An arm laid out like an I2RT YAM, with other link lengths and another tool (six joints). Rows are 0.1 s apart.
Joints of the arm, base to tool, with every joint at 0 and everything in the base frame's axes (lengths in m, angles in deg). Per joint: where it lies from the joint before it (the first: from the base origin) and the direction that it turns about. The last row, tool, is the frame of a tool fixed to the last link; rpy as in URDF.
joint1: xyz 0 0 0.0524 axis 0 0 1
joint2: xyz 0.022 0.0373 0.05 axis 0 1 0
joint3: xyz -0.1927 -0.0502 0 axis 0 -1 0
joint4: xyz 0.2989 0.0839 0.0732 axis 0 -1 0
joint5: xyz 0.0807 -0.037 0.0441 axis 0 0 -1
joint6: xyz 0.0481 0 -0.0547 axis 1 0 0
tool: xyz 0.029 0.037 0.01 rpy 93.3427 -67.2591 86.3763
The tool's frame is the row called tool.
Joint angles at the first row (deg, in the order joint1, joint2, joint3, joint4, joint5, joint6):
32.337, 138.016, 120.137, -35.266, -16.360, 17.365
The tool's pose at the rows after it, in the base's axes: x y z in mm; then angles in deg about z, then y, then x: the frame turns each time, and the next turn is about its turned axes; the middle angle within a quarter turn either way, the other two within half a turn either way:
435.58, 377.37, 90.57, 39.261, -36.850, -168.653
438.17, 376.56, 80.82, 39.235, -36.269, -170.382
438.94, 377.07, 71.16, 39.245, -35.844, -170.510
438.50, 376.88, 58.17, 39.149, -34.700, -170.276
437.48, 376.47, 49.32, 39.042, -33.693, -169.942
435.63, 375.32, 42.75, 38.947, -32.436, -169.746
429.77, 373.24, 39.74, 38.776, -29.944, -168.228
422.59, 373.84, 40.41, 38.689, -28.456, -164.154
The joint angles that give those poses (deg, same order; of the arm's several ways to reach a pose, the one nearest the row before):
32.338, 139.001, 120.139, -34.174, -15.573, 17.344
32.338, 139.981, 120.134, -33.604, -13.781, 17.322
32.359, 141.098, 120.138, -32.905, -13.605, 17.300
32.359, 142.497, 120.139, -32.666, -13.672, 17.299
32.359, 143.413, 120.136, -32.774, -13.846, 17.322
32.359, 143.917, 120.027, -33.430, -13.868, 17.321
32.359, 143.917, 120.027, -36.052, -15.049, 17.321
32.360, 143.916, 120.049, -37.955, -18.917, 17.300

